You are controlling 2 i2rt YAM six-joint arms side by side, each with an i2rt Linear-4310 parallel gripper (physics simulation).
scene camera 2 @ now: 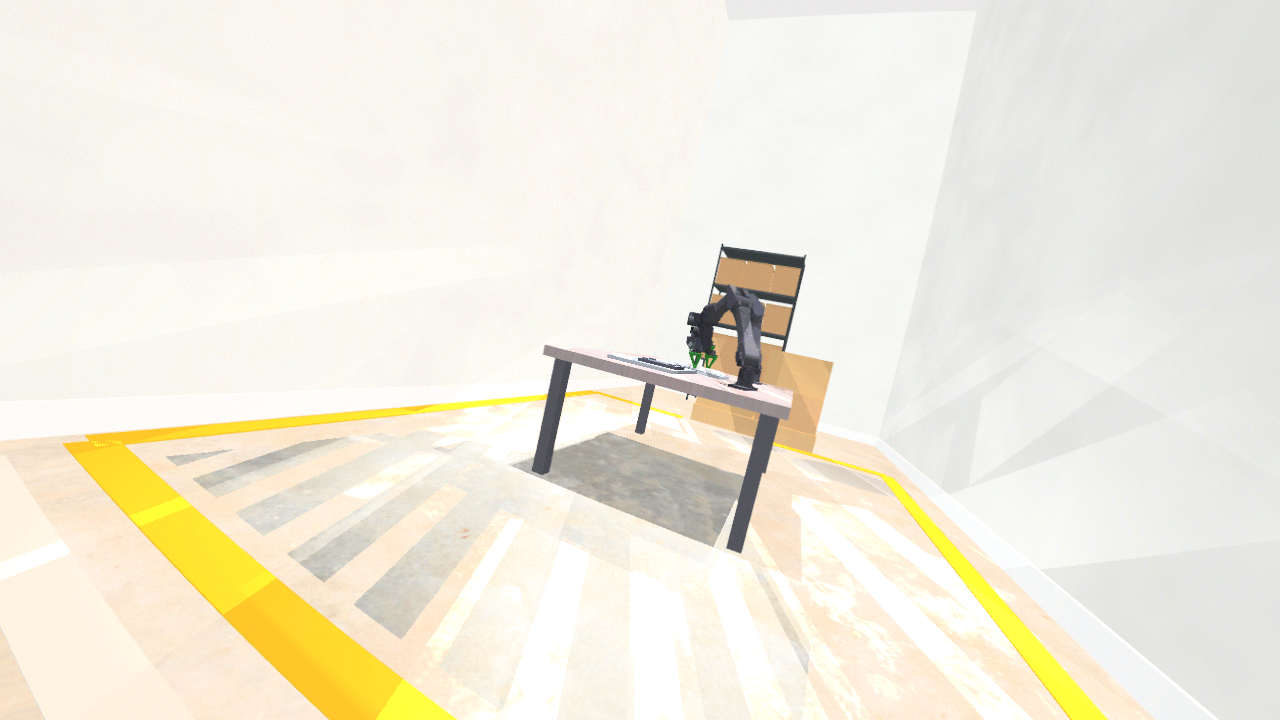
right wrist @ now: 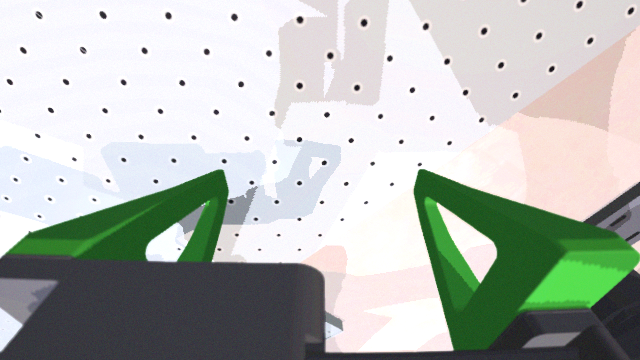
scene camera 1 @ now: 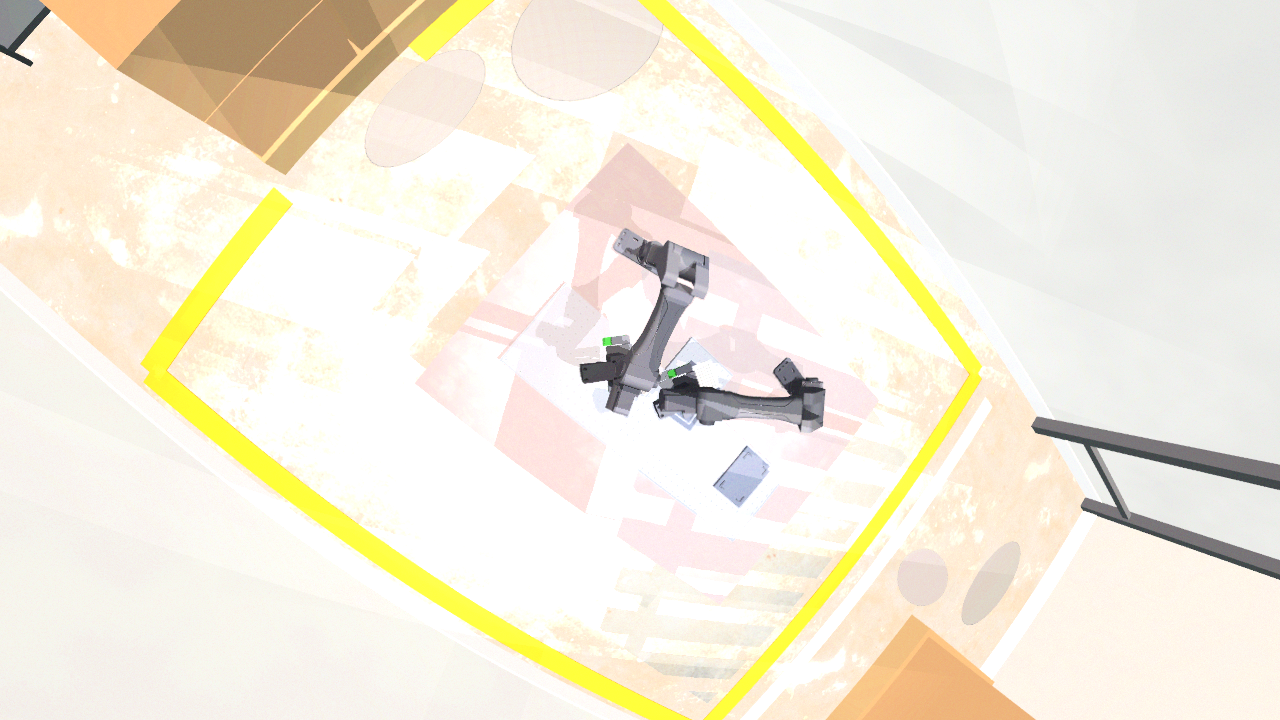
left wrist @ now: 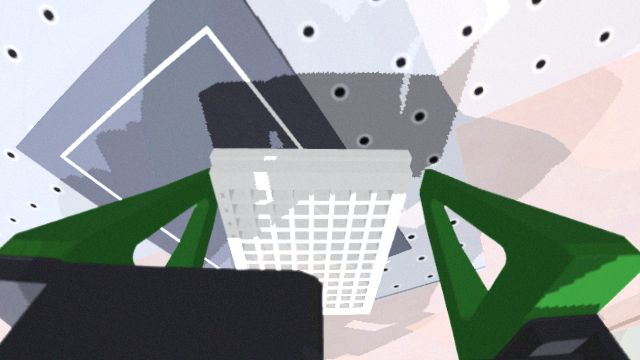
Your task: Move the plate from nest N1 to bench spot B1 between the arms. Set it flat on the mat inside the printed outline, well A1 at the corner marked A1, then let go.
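Places are measured from the left arm's base along level axes (x right, y down, z ahead), in centimetres.
Pixels of known places: left gripper, fingertip midpoint: (left wrist: 319,180); right gripper, fingertip midpoint: (right wrist: 320,180); left arm's base at its link origin: (scene camera 2: 743,388) (scene camera 1: 796,386); right arm's base at its link origin: (scene camera 1: 648,256).
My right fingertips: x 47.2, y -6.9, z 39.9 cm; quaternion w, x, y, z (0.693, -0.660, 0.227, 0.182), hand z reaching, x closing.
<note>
Ahead of a thing's pixels: the offset from my right fingertips to its top centre. "pt": to the spot under its first point. Level surfaces: height alone.
The white plate @[dz -15.1, dx -21.8, dy +4.0 cm] (left wrist: 305,230), a grid of wells, shows in the left wrist view between the fingers of my left gripper (left wrist: 319,180) (scene camera 1: 673,372) (scene camera 2: 702,360), which is open. The fingertips flank its near end; a narrow gap shows on the picture's right, and contact on the left cannot be told. Its support is hidden. Beyond it lies the blue-grey mat @[dy +5.4 cm] (left wrist: 175,110) with its printed white outline @[pt dz -4.3, dx -25.0, dy +5.4 cm] (left wrist: 135,92); the plate hides part of both. The A1 mark does not show. My right gripper (right wrist: 320,180) (scene camera 1: 608,341) is open and empty above the perforated board @[dy +5.6 cm] (right wrist: 185,97).
In scene camera 1, the two arms stand close together near the middle. A blue-grey rectangular piece @[pt dz -7.2, dx -55.2, dy +4.4 cm] (scene camera 1: 741,476) with corner marks lies below the left arm. The board (left wrist: 350,55) also runs under the mat. In scene camera 2, a shelf rack (scene camera 2: 789,329) stands behind the table (scene camera 2: 742,401).
</note>
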